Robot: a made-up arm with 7 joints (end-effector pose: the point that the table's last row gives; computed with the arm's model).
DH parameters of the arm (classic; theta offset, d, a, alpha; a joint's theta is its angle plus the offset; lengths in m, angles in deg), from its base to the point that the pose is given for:
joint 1: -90 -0.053 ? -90
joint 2: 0 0.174 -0.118 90
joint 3: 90 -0.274 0.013 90
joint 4: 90 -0.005 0.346 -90
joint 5: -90 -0.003 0.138 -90
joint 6: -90 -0.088 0.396 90
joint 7: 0 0.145 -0.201 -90
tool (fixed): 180 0.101 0 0
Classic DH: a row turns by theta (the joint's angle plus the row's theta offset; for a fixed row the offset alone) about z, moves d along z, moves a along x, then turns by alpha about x.
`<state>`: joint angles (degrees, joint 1 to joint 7).
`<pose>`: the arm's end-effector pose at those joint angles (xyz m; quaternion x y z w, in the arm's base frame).
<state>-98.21 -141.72 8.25 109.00 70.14 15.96 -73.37</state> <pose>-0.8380 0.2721 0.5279 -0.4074 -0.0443 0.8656 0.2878</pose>
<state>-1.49 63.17 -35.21 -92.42 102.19 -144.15 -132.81</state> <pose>0.3688 0.5402 -0.4786 -0.5445 -0.7298 0.0725 0.4069</pose>
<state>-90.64 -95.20 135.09 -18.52 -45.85 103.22 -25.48</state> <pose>-0.3878 -0.4395 -0.3862 0.9477 0.1241 0.0681 0.2862</pose>
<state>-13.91 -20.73 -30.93 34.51 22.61 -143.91 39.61</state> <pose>0.0577 -0.2572 0.0500 0.3674 -0.4969 -0.7824 0.0774</pose>
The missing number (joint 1, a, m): 0.203
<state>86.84 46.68 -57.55 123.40 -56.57 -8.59 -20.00</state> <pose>-0.4897 0.0524 -0.3151 0.6590 -0.5740 0.1353 0.4668</pose>
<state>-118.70 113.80 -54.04 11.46 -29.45 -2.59 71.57</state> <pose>-0.2428 -0.0374 0.3801 0.7960 -0.5760 -0.0113 0.1859</pose>
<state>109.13 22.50 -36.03 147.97 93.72 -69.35 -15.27</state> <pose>-0.2124 0.0186 -0.3489 0.3008 -0.4384 -0.8056 0.2613</pose>
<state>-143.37 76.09 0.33 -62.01 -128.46 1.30 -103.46</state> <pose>-0.4610 0.3031 0.0875 -0.5077 0.1941 0.4856 0.6846</pose>
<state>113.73 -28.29 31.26 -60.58 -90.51 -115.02 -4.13</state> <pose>-0.1486 0.5189 -0.4678 -0.5477 0.0726 -0.2889 0.7819</pose>
